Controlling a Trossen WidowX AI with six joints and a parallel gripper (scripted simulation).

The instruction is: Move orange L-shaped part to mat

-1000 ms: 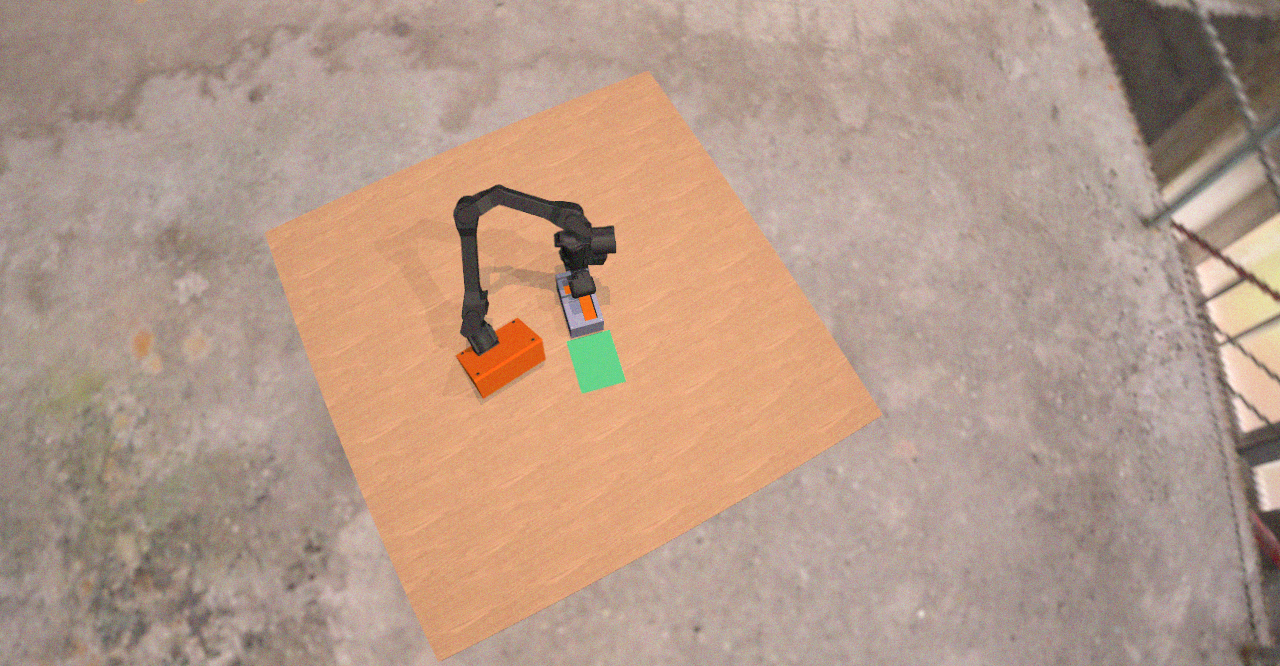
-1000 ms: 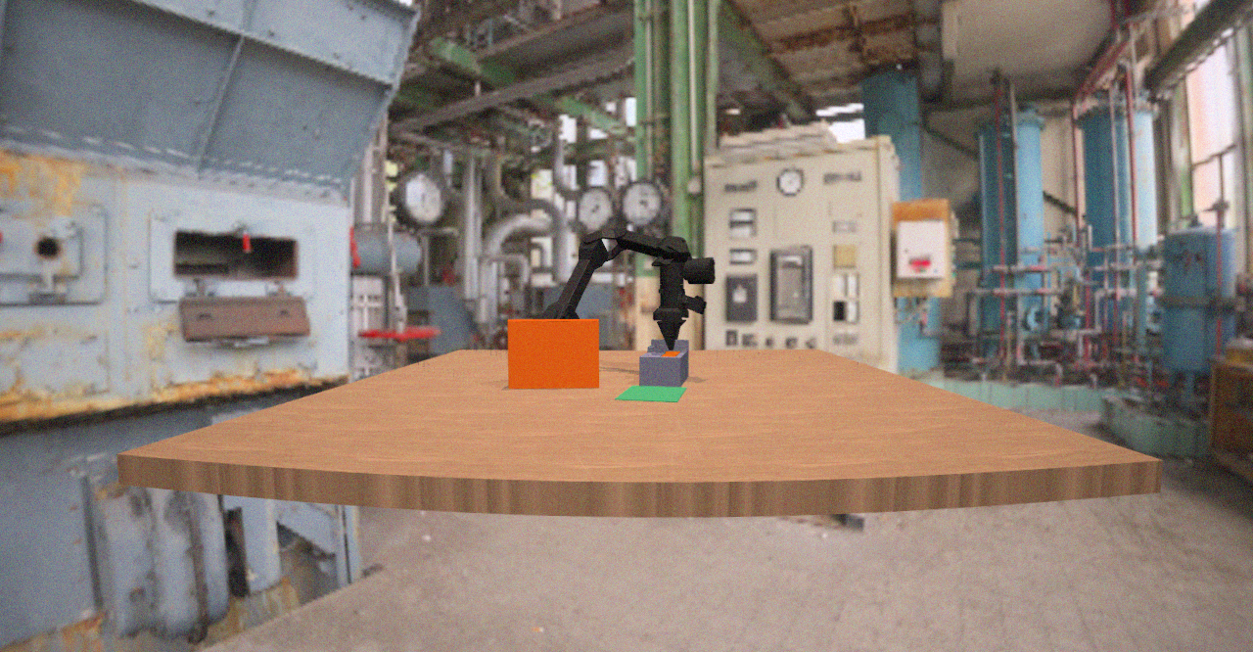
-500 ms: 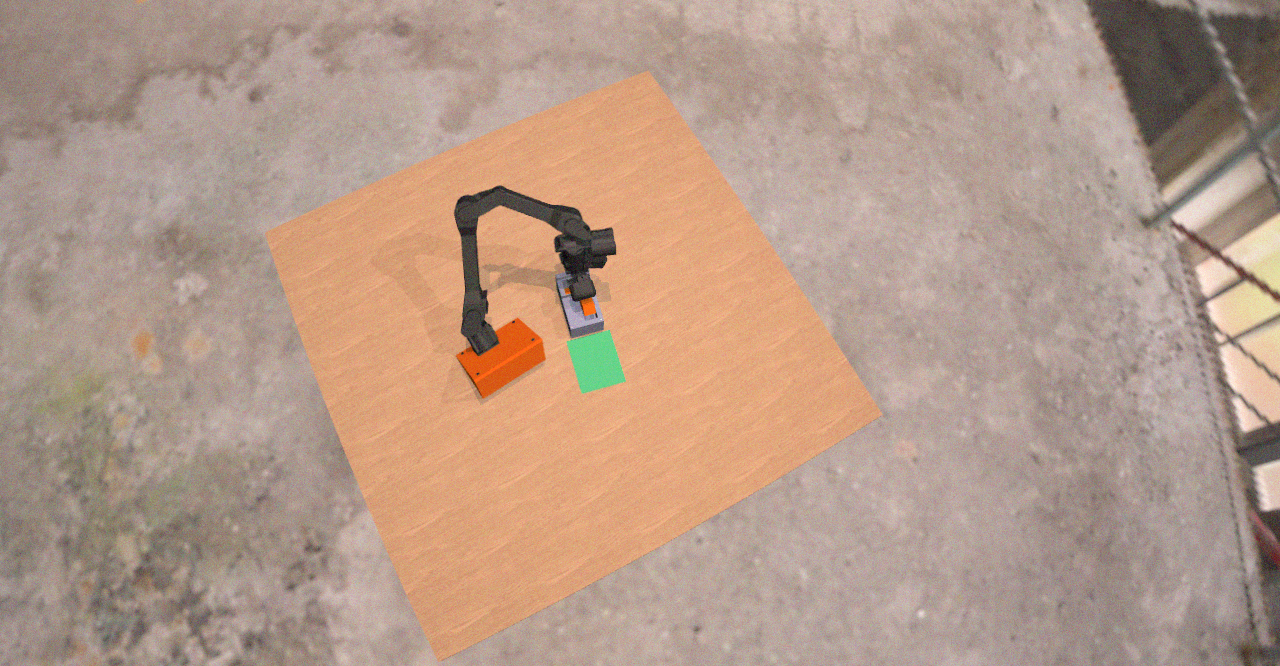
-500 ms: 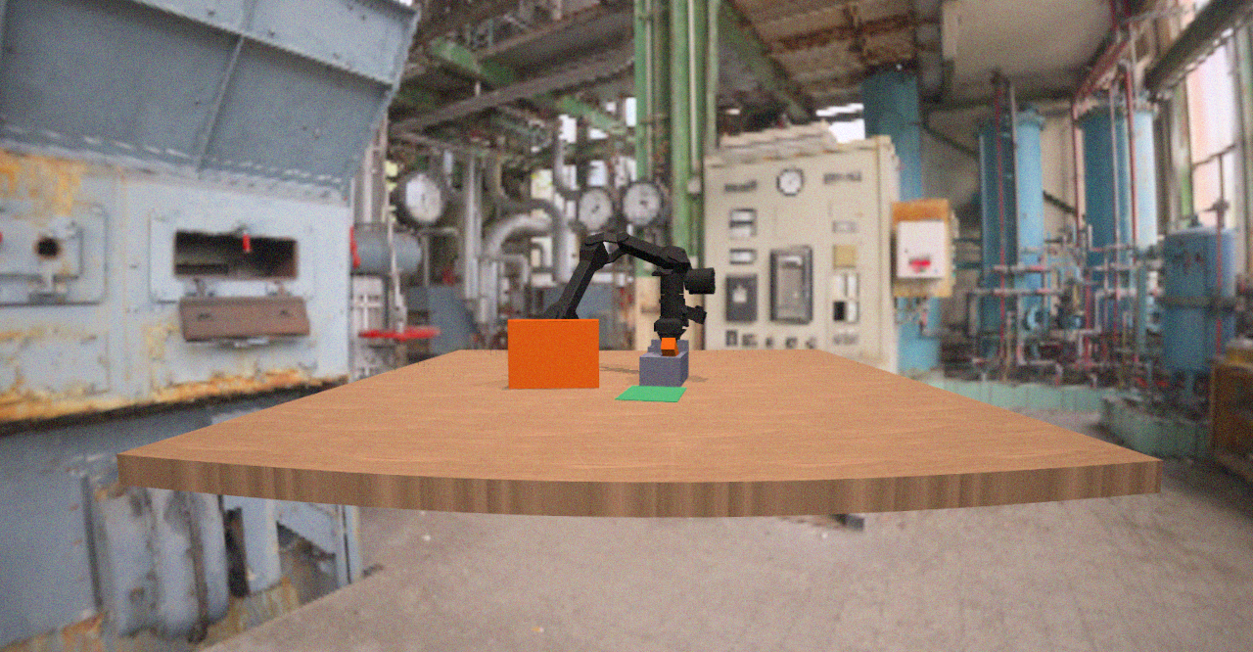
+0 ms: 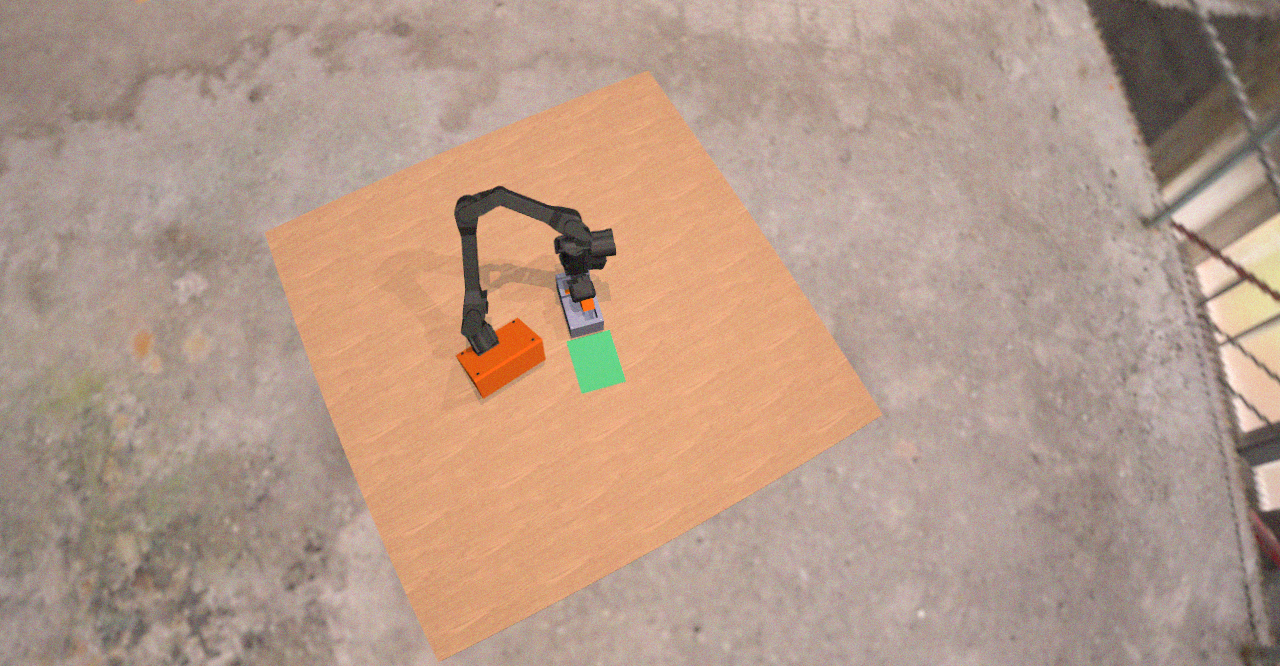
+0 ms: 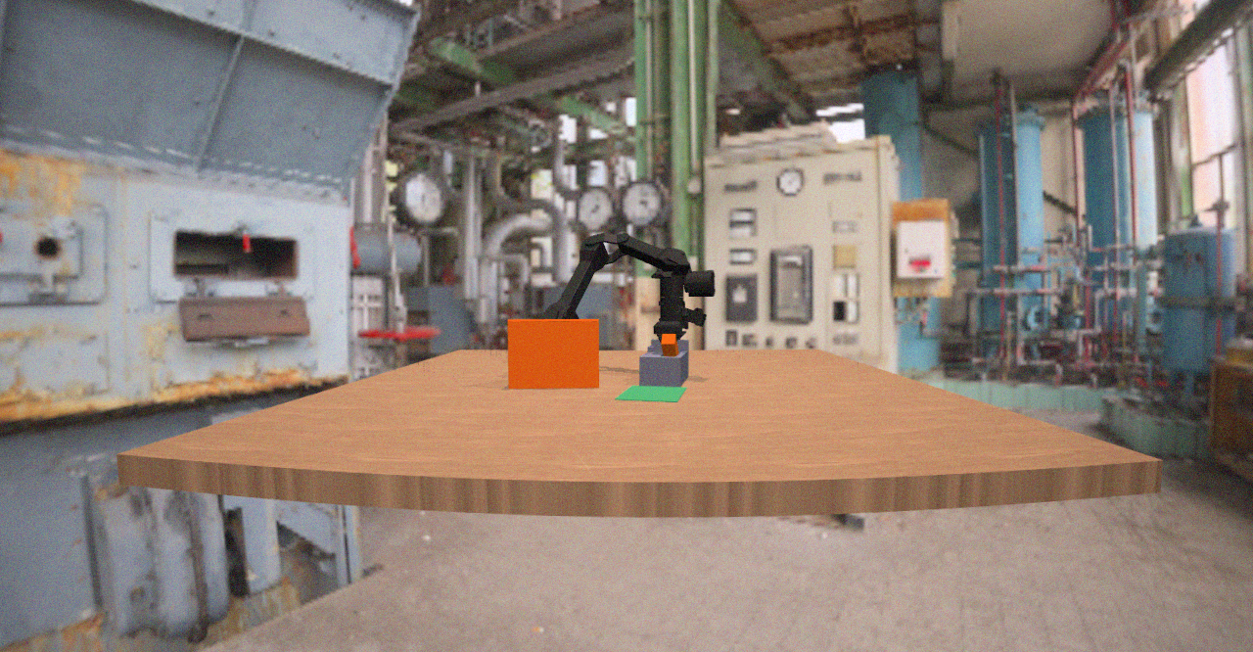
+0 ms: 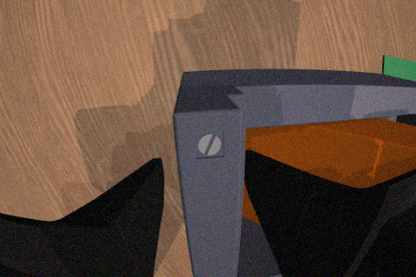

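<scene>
The orange L-shaped part lies 5 cm to the right of my gripper tip, 3 cm behind it and 1 cm above it. The rest, counted from my gripper tip: grey tray 6 cm to the right, 5 cm below, 3 cm behind; green mat 21 cm to the right, 8 cm behind, 5 cm below.
</scene>
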